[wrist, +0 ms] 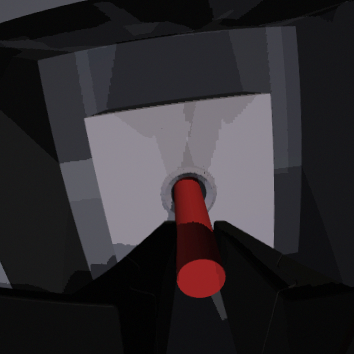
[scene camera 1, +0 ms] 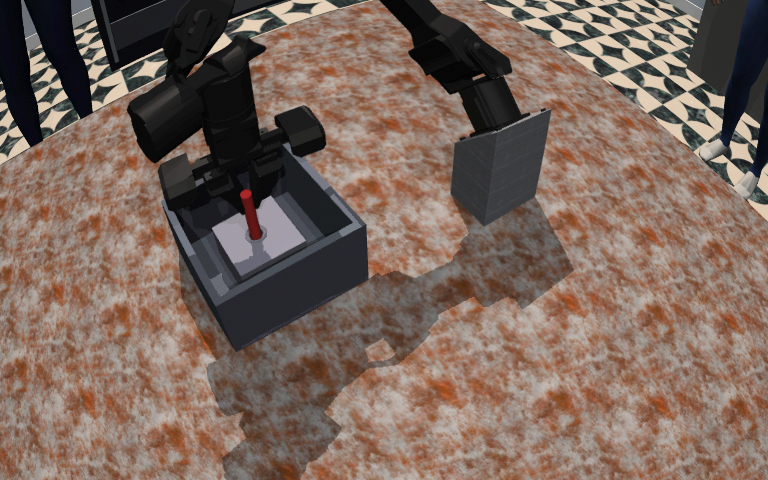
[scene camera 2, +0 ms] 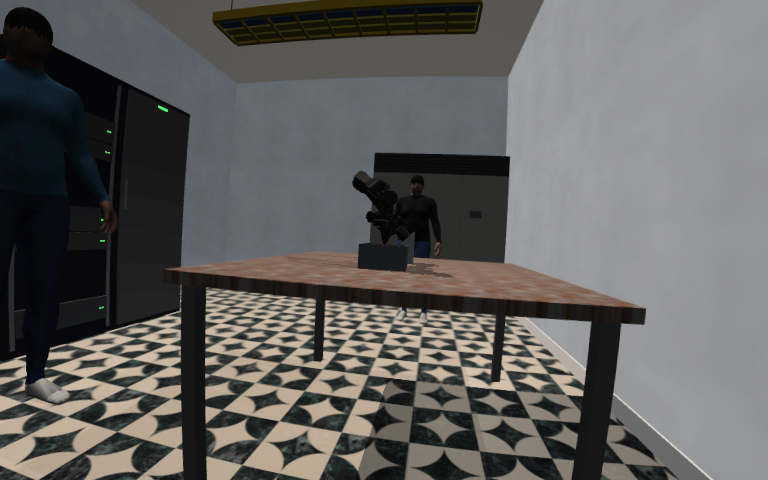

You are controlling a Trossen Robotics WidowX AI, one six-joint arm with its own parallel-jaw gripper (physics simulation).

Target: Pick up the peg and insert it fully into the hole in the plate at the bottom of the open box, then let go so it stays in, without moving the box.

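Frame: origin at the arm's base, x ahead, y left, z up, level; centimetres.
Seen in the pictures: gripper, fingertip midpoint: [wrist: 194, 231] [scene camera 1: 249, 209] [scene camera 2: 384, 244]; arm's base at its link origin: [scene camera 1: 501, 125] [scene camera 2: 406, 238].
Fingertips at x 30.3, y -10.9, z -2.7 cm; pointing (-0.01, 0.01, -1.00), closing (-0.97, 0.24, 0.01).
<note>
Pixels of each thing's top centre, then the offset from my fingertips to it. "pt": a spot on its surface instead. Level surfaces: height alone.
- red peg at its top centre: [wrist: 202, 279] [scene camera 1: 246, 193] dx +0.0, dy +0.1, dz +2.6 cm
- round hole at a spot on its surface: [wrist: 204, 187] pt dx -1.0, dy +0.2, dz -4.7 cm
- pale square plate at its top centre: [wrist: 188, 195] [scene camera 1: 255, 232] dx -0.1, dy +0.1, dz -3.9 cm
- open dark grey box at its top centre: [wrist: 196, 231] [scene camera 1: 250, 210] [scene camera 2: 385, 244] dx -0.1, dy +0.1, dz -0.2 cm
- table at its surface level: dz -10.0 cm
The red peg [scene camera 1: 250, 212] [wrist: 190, 207] stands nearly upright, tilted slightly in the scene camera 1 view. Its lower end is in the mouth of the round hole [wrist: 204, 187] in the pale square plate [scene camera 1: 283, 226] [wrist: 250, 165]; how deep it sits is hidden. A dark crescent of the hole shows around the peg in the wrist view. The plate lies at the bottom of the open dark grey box [scene camera 1: 294, 288] [scene camera 2: 382, 257]. My gripper [scene camera 1: 249, 207] [wrist: 194, 231] is inside the box, shut on the peg's upper part, with the peg's top end showing above the fingertips.
The box walls stand around the gripper on all sides. A tall grey block [scene camera 1: 504, 169] stands on the table [scene camera 1: 453, 396] [scene camera 2: 453, 277] to the right of the box, under the arm's base. A person [scene camera 2: 417, 217] stands behind the table.
</note>
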